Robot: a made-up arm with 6 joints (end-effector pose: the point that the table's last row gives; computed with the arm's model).
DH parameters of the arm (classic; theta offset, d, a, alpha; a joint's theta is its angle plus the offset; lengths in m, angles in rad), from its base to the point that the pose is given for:
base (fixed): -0.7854 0 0.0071 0
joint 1: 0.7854 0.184 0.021 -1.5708
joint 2: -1.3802 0 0.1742 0
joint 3: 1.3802 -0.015 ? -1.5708
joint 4: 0 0.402 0.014 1.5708
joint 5: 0 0.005 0.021 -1.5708
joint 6: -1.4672 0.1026 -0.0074 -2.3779
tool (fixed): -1.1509 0.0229 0 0
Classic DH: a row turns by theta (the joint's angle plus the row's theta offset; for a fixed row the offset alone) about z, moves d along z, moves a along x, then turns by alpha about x.
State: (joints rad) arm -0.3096 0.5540 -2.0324 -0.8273 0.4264 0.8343
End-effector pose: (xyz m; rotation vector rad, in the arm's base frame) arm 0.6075 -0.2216 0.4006 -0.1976 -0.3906 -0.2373
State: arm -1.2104 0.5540 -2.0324 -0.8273 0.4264 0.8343
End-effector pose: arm 0.2093 -0.6117 0.4006 -0.3664 -0.2797 -1.1229
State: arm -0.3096 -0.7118 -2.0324 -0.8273 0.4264 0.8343
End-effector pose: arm -0.0017 -0.0268 0.8393 -0.4248 -1.6393 -0.2606
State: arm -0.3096 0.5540 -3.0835 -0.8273 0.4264 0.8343
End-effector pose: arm 0.2942 -0.1214 0.7907 -0.3888 -1.4269 -0.2614
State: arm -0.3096 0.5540 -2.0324 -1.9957 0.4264 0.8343
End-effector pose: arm 0.6117 -0.2090 0.4021 -1.2855 -0.1406 0.1479
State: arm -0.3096 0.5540 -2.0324 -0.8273 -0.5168 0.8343
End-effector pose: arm 0.6050 -0.1612 0.4550 -0.1049 -1.0690 0.4252
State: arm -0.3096 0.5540 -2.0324 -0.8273 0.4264 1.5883
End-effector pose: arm 0.5996 -0.2264 0.3917 0.3627 -0.6971 -0.6515
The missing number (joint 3, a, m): 0.125
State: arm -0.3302 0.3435 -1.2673 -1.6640 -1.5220 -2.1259
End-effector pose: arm 0.4799 -0.0796 0.1760 2.1696 1.0649 -0.9734
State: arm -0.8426 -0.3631 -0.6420 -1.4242 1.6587 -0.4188
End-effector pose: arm 0.2155 -0.3746 0.2176 -0.4459 2.0318 -0.1944
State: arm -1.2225 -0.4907 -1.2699 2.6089 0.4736 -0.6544
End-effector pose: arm 0.1291 -0.4216 0.5627 1.0469 -2.0244 -0.5045
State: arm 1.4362 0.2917 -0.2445 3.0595 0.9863 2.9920
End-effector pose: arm 0.0620 0.2507 -0.1232 0.0772 -0.1959 1.9622
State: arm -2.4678 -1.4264 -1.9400 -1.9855 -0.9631 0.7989
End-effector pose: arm 0.3156 0.1401 0.6396 -2.2492 1.4272 -0.0736
